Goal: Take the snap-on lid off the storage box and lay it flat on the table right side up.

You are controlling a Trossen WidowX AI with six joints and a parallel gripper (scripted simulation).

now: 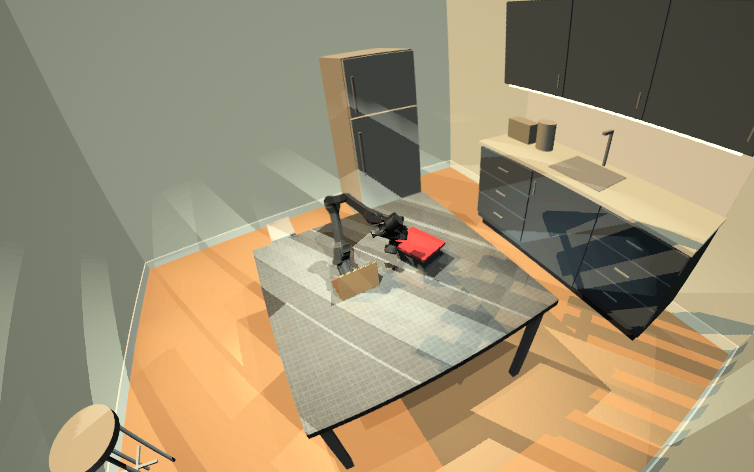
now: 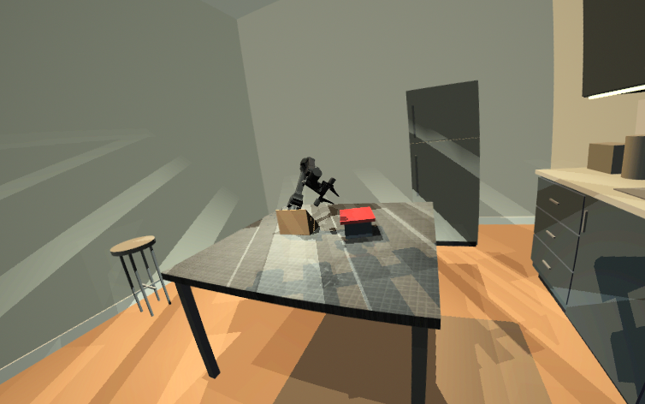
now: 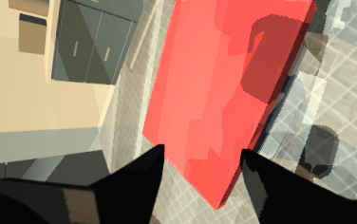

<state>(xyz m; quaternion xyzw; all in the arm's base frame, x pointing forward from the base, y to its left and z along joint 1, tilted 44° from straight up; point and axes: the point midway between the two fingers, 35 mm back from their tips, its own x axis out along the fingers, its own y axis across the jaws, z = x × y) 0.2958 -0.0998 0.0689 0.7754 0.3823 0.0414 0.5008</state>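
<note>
My gripper tip is 10 cm short of the lid, 2 cm to the right of it and 9 cm above it. The rest, counted from my gripper tip: storage box (10 cm ahead, 2 cm to the left, 14 cm below).
</note>
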